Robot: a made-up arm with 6 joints.
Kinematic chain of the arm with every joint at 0, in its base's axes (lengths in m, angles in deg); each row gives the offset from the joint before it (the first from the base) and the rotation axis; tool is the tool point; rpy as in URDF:
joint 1: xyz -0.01 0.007 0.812 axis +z
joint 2: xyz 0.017 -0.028 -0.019 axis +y
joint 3: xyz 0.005 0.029 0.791 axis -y
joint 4: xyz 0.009 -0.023 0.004 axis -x
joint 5: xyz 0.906 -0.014 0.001 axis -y
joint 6: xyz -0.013 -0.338 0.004 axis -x
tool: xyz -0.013 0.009 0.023 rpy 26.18 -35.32 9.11
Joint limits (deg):
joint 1: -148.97..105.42
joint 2: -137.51..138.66
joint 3: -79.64..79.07
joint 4: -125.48..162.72
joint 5: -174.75..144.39
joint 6: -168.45..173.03
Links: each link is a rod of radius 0.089 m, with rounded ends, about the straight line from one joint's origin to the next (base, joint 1, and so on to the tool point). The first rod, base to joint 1, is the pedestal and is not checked.
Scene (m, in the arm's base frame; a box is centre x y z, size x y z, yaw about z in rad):
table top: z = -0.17
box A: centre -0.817 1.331 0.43 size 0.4 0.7 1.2 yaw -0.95
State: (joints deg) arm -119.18 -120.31 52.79 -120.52 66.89 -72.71
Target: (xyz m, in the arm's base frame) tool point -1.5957 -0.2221 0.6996
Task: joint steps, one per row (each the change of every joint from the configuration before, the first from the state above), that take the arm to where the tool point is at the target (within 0.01 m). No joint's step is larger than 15 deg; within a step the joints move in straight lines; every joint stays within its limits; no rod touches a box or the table.
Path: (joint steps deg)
1: 5.25 6.90 -6.36 -0.75 -12.88 -0.47
2: 5.25 6.90 -6.36 -0.76 -12.88 -0.46
3: 5.24 6.90 -6.36 -0.75 -12.88 -0.47
4: 5.25 6.90 -6.36 -0.76 -12.88 -0.46
5: 5.25 6.90 -6.36 -0.75 -12.88 -0.47
6: 5.25 6.90 -6.36 -0.75 -12.88 -0.47
7: 13.69 -5.60 7.58 4.87 10.82 0.37
8: 13.70 -5.60 7.58 4.87 10.83 0.36
9: 13.69 -5.61 7.58 4.87 10.83 0.36
10: 13.70 -5.60 7.58 4.88 10.82 0.37
11: 13.69 -5.61 7.58 4.87 10.83 0.36
12: 13.70 -5.60 7.58 4.87 10.83 0.36
13: 13.69 -5.60 7.58 4.87 10.82 0.36

